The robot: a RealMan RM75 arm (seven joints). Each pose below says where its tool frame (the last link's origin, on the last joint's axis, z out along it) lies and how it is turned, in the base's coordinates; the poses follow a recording.
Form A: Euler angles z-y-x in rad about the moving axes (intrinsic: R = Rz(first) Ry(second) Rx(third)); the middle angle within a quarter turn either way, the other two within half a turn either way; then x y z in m.
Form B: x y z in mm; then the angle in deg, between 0 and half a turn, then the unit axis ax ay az. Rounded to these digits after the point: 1 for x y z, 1 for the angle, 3 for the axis.
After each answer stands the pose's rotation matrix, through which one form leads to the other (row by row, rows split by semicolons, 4 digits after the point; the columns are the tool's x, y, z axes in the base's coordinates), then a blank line. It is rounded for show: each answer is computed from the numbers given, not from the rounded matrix.
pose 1, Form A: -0.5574, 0.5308, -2.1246, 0.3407, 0.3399, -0.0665
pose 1, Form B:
340.7, 339.9, -66.5, 118.0, -0.904, 0.414, 0.106
0.7319 -0.6436 0.2240; -0.4562 -0.2186 0.8626; -0.5062 -0.7335 -0.4536

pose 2, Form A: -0.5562, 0.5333, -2.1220, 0.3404, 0.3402, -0.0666
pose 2, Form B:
340.4, 340.2, -66.6, 117.9, -0.904, 0.414, 0.107
0.7313 -0.6443 0.2237; -0.4546 -0.2161 0.8641; -0.5084 -0.7336 -0.4510

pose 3, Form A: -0.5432, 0.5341, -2.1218, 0.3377, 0.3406, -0.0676
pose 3, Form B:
337.7, 340.6, -67.6, 118.0, -0.906, 0.408, 0.112
0.7368 -0.6419 0.2122; -0.4449 -0.2240 0.8671; -0.5091 -0.7333 -0.4506

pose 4, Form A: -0.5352, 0.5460, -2.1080, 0.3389, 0.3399, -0.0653
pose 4, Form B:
338.9, 339.9, -65.3, 117.2, -0.905, 0.410, 0.117
0.7351 -0.6447 0.2096; -0.4359 -0.2126 0.8745; -0.5193 -0.7342 -0.4373

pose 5, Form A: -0.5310, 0.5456, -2.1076, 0.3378, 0.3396, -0.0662
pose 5, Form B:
337.8, 339.6, -66.2, 117.2, -0.905, 0.408, 0.118
0.7371 -0.6435 0.2063; -0.4329 -0.2152 0.8754; -0.5189 -0.7346 -0.4371

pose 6, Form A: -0.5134, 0.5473, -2.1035, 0.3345, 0.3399, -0.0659
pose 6, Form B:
334.5, 339.9, -65.9, 117.1, -0.908, 0.401, 0.124
0.7438 -0.6399 0.1929; -0.4194 -0.2222 0.8802; -0.5204 -0.7356 -0.4337

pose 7, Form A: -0.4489, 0.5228, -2.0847, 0.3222, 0.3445, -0.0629
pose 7, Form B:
322.2, 344.5, -62.9, 116.7, -0.921, 0.367, 0.128
0.7806 -0.6051 0.1568; -0.3760 -0.2542 0.8911; -0.4993 -0.7545 -0.4259

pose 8, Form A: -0.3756, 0.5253, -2.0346, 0.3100, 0.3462, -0.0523
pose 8, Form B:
310.0, 346.2, -52.3, 114.6, -0.929, 0.342, 0.145
0.8049 -0.5813 0.1194; -0.3174 -0.2516 0.9143; -0.5015 -0.7738 -0.3870

